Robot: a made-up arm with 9 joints. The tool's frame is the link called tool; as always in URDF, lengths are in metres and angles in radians. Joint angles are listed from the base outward.
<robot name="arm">
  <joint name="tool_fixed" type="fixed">
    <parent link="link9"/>
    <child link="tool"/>
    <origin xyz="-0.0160 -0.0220 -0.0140" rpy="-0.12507 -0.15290 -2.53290"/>
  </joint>
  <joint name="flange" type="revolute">
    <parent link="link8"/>
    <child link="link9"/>
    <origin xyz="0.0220 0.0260 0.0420"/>
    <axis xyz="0 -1 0"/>
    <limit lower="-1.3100" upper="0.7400"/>
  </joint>
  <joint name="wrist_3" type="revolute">
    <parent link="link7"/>
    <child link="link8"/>
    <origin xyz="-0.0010 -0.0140 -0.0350"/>
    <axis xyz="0 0 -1"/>
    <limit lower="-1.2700" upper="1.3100"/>
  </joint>
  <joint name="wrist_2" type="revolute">
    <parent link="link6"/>
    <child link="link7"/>
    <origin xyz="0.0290 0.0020 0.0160"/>
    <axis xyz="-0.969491 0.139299 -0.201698"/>
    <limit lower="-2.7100" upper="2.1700"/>
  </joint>
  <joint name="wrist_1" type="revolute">
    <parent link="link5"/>
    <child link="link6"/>
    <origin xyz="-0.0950 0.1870 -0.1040"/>
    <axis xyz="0 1 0"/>
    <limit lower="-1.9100" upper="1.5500"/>
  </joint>
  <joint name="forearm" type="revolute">
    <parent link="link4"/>
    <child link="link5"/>
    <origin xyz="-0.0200 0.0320 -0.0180"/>
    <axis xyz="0 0 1"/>
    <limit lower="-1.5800" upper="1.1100"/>
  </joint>
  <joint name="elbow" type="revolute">
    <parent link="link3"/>
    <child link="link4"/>
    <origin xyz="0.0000 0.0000 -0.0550"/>
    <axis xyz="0 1 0"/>
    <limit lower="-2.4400" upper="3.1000"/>
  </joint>
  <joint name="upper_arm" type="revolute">
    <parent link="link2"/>
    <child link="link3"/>
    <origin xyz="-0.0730 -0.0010 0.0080"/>
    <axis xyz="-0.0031 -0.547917 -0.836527"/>
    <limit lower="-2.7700" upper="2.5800"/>
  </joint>
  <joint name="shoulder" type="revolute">
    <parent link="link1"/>
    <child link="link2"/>
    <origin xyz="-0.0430 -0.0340 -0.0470"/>
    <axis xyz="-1 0 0"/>
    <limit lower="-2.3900" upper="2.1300"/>
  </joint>
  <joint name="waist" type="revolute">
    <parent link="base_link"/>
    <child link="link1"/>
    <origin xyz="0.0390 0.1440 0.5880"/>
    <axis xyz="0 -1 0"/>
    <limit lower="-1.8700" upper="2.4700"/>
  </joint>
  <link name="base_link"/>
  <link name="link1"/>
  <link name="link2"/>
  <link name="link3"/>
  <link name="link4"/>
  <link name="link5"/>
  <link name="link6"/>
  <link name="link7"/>
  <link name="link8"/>
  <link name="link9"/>
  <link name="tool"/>
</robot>
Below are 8 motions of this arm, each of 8 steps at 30 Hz.
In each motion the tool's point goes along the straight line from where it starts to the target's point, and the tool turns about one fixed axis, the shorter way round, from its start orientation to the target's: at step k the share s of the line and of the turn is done. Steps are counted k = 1, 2, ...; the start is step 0. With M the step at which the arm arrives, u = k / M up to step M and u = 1 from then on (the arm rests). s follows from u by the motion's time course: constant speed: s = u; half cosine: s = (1 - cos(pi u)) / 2; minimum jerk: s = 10 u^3 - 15 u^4 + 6 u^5.
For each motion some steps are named. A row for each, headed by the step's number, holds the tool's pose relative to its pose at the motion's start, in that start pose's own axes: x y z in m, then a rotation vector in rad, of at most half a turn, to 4 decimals.
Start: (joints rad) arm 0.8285 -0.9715 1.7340 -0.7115 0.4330 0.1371 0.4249 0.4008 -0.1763
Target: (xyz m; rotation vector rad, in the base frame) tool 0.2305 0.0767 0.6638 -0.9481 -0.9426 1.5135
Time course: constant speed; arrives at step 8
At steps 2, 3, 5, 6, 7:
2: -0.0154 -0.0079 0.0139 -0.0616 0.0104 0.0186
3: -0.0231 -0.0119 0.0209 -0.0924 0.0157 0.0279
5: -0.0385 -0.0198 0.0348 -0.1539 0.0261 0.0464
6: -0.0462 -0.0238 0.0417 -0.1847 0.0313 0.0557
7: -0.0538 -0.0278 0.0487 -0.2155 0.0365 0.0650

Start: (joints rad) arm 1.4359 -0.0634 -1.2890 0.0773 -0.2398 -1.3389 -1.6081 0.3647 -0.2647
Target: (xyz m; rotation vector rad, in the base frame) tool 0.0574 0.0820 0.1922 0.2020 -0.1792 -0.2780
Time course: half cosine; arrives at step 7
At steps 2, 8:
2: 0.0105 -0.0042 0.0036 -0.0115 -0.0508 0.0157
8: 0.0556 -0.0223 0.0191 -0.0611 -0.2699 0.0836

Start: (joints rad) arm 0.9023 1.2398 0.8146 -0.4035 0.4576 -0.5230 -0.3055 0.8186 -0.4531
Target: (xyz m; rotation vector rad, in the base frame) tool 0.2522 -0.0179 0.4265 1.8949 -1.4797 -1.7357
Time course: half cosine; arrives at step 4
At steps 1, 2, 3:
1: -0.0031 -0.0002 -0.0015 0.0037 0.0141 0.0014
2: -0.0107 -0.0008 -0.0053 0.0127 0.0480 0.0048
3: -0.0183 -0.0014 -0.0090 0.0217 0.0820 0.0083

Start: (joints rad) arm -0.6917 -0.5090 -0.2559 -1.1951 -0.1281 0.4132 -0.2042 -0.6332 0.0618
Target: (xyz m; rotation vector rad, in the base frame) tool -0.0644 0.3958 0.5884 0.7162 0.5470 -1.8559
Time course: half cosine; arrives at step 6
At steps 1, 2, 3, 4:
1: -0.0004 0.0006 -0.0003 0.0136 0.0067 0.0159
2: -0.0015 0.0023 -0.0012 0.0509 0.0251 0.0592
3: -0.0031 0.0045 -0.0025 0.1017 0.0502 0.1185
4: -0.0046 0.0068 -0.0037 0.1526 0.0753 0.1777

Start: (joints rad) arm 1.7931 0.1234 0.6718 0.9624 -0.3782 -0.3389 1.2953 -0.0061 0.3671
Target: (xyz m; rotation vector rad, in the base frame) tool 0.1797 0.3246 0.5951 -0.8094 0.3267 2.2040
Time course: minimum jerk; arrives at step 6
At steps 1, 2, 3, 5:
1: 0.0003 0.0005 0.0007 -0.0056 0.0031 0.0013
2: 0.0020 0.0027 0.0039 -0.0332 0.0185 0.0076
3: 0.0049 0.0065 0.0092 -0.0791 0.0441 0.0182
5: 0.0094 0.0125 0.0178 -0.1525 0.0852 0.0351

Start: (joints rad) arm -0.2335 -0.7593 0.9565 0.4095 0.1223 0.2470 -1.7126 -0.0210 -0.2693
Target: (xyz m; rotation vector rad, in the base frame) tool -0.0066 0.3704 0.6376 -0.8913 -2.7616 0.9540
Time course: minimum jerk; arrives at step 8
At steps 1, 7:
1: 0.0005 -0.0009 -0.0003 -0.0013 0.0004 -0.0048
7: 0.0323 -0.0537 -0.0170 -0.0815 0.0242 -0.2973

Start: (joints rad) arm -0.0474 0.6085 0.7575 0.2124 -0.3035 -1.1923 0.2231 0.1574 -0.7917
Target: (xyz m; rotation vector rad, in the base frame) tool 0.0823 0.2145 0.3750 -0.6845 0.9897 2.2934
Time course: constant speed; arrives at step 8
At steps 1, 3, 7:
1: -0.0093 0.0006 0.0009 0.0252 0.0018 -0.0073
3: -0.0279 0.0018 0.0026 0.0757 0.0054 -0.0219
7: -0.0651 0.0042 0.0061 0.1767 0.0127 -0.0510

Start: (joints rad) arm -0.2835 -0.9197 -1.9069 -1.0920 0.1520 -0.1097 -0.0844 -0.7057 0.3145
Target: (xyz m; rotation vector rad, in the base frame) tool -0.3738 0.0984 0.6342 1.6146 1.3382 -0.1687
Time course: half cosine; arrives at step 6
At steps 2, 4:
2: -0.0033 0.0089 -0.0063 0.0498 0.0276 -0.0105
4: -0.0099 0.0268 -0.0189 0.1493 0.0827 -0.0315

